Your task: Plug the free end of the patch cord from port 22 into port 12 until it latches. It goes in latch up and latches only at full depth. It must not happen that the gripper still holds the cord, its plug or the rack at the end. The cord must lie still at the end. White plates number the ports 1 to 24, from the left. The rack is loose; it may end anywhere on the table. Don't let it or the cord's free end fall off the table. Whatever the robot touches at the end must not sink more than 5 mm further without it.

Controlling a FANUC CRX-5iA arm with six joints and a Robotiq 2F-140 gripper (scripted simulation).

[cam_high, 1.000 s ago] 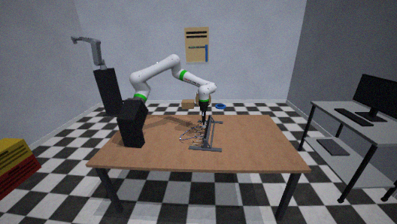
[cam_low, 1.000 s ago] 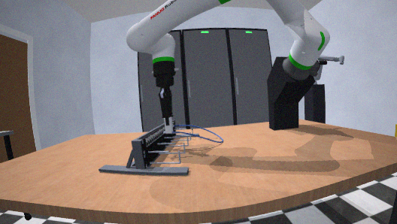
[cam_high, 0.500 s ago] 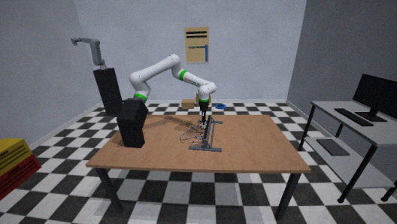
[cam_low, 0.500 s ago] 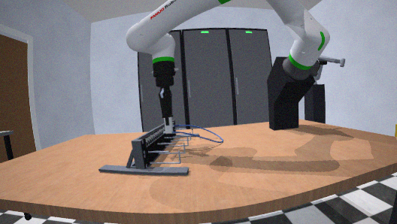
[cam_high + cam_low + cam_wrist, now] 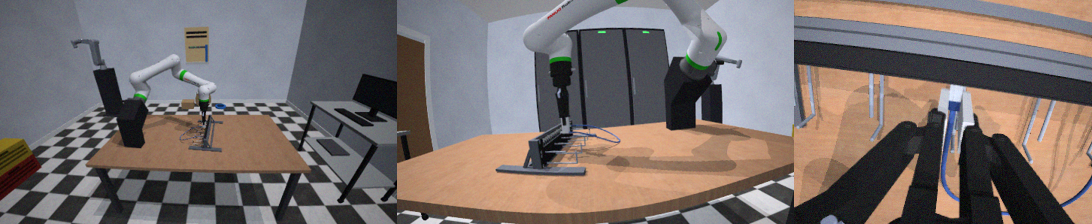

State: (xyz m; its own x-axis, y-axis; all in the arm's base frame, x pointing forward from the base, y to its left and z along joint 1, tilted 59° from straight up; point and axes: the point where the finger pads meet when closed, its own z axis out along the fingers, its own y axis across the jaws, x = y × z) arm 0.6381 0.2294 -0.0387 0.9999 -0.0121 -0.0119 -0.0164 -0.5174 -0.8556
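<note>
The white plug is 1 cm ahead of my hand and 3 cm below it.
</note>
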